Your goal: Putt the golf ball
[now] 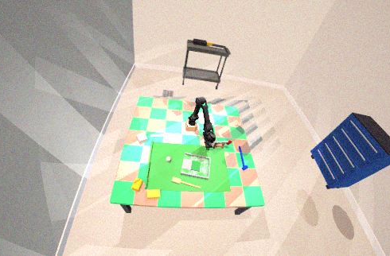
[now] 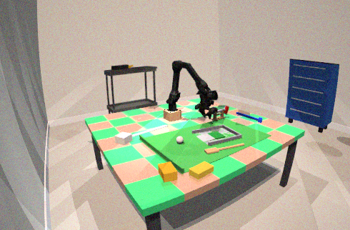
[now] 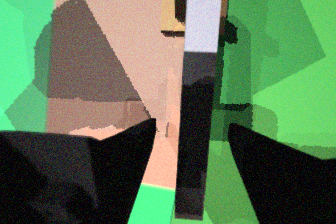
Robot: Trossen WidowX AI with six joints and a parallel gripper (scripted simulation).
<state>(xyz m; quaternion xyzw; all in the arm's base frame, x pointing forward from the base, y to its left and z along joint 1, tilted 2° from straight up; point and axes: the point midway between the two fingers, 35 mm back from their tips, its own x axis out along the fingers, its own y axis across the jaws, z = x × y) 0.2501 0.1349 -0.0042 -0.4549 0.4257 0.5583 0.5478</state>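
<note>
My gripper tip is 1 cm past the wooden stand and 13 cm to the right of it. Round my gripper tip: white block: 6 cm behind, 65 cm to the right, 1 cm below; blue putter: 15 cm ahead, 35 cm to the left, 2 cm below; white golf ball: 17 cm ahead, 39 cm to the right, 1 cm below.
</note>
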